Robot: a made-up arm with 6 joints.
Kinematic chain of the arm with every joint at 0, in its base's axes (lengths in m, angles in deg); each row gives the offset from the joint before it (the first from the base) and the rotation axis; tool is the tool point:
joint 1: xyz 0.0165 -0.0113 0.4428 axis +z
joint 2: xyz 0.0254 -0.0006 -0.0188 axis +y
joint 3: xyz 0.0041 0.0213 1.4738 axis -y
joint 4: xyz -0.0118 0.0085 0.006 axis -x
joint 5: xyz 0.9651 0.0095 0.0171 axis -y
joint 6: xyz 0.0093 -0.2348 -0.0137 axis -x
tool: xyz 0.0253 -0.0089 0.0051
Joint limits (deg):
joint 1: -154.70..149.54
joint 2: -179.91..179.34
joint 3: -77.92..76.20
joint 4: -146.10..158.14
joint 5: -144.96..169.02
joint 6: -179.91..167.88
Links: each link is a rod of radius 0.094 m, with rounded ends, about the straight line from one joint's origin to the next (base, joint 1, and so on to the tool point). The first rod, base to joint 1, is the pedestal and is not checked.
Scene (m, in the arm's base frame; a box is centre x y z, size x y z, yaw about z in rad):
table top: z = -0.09
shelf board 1: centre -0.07 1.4 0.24 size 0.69 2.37 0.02 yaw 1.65
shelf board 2: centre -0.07 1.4 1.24 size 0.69 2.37 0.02 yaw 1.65
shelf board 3: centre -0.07 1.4 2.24 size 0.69 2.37 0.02 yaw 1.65
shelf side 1: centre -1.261 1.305 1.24 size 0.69 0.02 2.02 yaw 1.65
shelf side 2: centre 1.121 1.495 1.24 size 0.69 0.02 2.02 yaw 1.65
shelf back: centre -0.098 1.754 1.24 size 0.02 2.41 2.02 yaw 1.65
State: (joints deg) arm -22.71 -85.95 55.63 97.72 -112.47 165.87
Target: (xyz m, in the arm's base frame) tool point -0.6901 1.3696 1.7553
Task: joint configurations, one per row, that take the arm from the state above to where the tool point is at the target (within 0.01 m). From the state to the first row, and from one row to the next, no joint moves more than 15 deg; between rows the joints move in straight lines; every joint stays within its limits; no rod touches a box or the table.
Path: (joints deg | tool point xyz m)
1: -9.10 -78.44 48.46 100.27 -112.80 165.91 | -2.0955 0.3871 1.3310
2: 4.51 -70.94 41.28 102.82 -113.12 165.94 | -1.9006 -0.0933 1.6827
3: 18.12 -63.43 34.11 105.36 -113.45 165.98 | -1.5535 -0.4425 1.9750
4: 31.73 -55.93 26.94 107.91 -113.78 166.01 | -1.1271 -0.6150 2.1966
5: 45.35 -48.42 19.77 110.46 -114.10 166.05 | -0.7038 -0.6021 2.3414
6: 58.96 -40.92 12.59 113.01 -114.43 166.08 | -0.3604 -0.4311 2.4064
7: 72.57 -33.41 5.42 115.56 -114.76 166.12 | -0.1508 -0.1586 2.3943
8: 86.18 -25.91 -1.75 118.10 -115.08 166.16 | -0.0978 0.1429 2.3115
9: 99.79 -18.40 -8.93 120.65 -115.41 166.19 | -0.1898 0.4026 2.1680
10: 113.40 -10.90 -16.10 123.20 -115.74 166.23 | -0.3863 0.5635 1.9776
11: 127.01 -3.39 -23.27 125.75 -116.07 166.26 | -0.6287 0.5961 1.7553
12: 122.14 5.35 -12.44 123.52 -115.54 166.16 | -0.6914 0.8479 1.7893
13: 117.27 14.10 -1.61 121.29 -115.01 166.07 | -0.7128 1.1092 1.7889
14: 112.39 22.85 9.22 119.06 -114.49 165.97 | -0.6901 1.3697 1.7552

